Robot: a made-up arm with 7 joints. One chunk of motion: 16 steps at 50 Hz.
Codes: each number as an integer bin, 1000 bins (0 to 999) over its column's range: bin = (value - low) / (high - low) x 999, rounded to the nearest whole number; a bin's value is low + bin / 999 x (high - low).
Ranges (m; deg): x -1..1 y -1..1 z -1..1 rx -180..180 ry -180..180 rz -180..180
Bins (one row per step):
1: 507 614 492 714 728 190
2: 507 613 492 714 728 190
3: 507 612 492 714 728 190
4: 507 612 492 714 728 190
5: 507 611 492 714 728 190
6: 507 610 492 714 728 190
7: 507 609 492 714 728 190
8: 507 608 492 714 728 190
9: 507 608 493 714 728 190
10: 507 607 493 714 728 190
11: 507 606 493 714 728 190
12: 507 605 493 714 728 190
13: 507 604 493 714 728 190
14: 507 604 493 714 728 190
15: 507 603 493 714 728 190
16: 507 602 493 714 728 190
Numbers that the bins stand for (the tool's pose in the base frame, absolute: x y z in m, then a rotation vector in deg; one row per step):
1: 0.0150 0.2292 -0.0150 77.30 82.34 -111.53
2: 0.0150 0.2272 -0.0150 77.30 82.34 -111.53
3: 0.0150 0.2252 -0.0150 77.30 82.34 -111.53
4: 0.0150 0.2252 -0.0150 77.30 82.34 -111.53
5: 0.0150 0.2232 -0.0150 77.30 82.34 -111.53
6: 0.0150 0.2212 -0.0150 77.30 82.34 -111.53
7: 0.0150 0.2192 -0.0150 77.30 82.34 -111.53
8: 0.0150 0.2172 -0.0150 77.30 82.34 -111.53
9: 0.0150 0.2172 -0.0130 77.30 82.34 -111.53
10: 0.0150 0.2152 -0.0130 77.30 82.34 -111.53
11: 0.0150 0.2132 -0.0130 77.30 82.34 -111.53
12: 0.0150 0.2112 -0.0130 77.30 82.34 -111.53
13: 0.0150 0.2092 -0.0130 77.30 82.34 -111.53
14: 0.0150 0.2092 -0.0130 77.30 82.34 -111.53
15: 0.0150 0.2072 -0.0130 77.30 82.34 -111.53
16: 0.0150 0.2052 -0.0130 77.30 82.34 -111.53

